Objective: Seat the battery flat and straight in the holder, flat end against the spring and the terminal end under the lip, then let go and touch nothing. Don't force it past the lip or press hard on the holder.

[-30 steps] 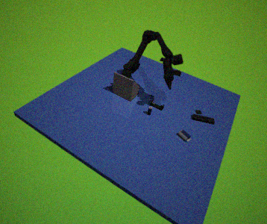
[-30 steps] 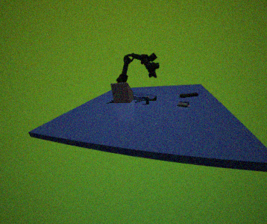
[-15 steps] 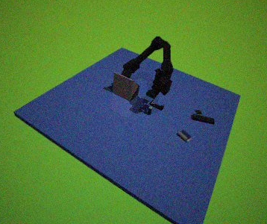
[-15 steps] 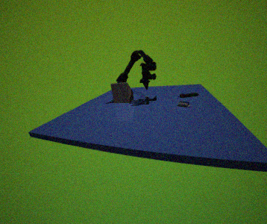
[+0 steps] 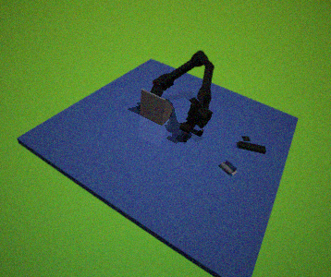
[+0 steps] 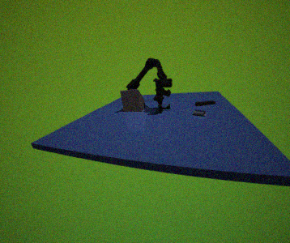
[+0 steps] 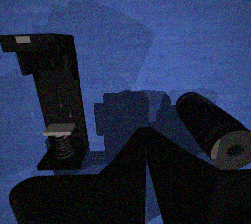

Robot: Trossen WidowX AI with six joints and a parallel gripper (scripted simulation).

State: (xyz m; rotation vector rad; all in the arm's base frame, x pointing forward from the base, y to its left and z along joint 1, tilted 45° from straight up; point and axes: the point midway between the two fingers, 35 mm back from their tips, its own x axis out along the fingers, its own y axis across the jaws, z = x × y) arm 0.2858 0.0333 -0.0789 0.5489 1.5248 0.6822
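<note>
Now: gripper tip 40 mm to the left of the battery and 10 mm above it.
</note>
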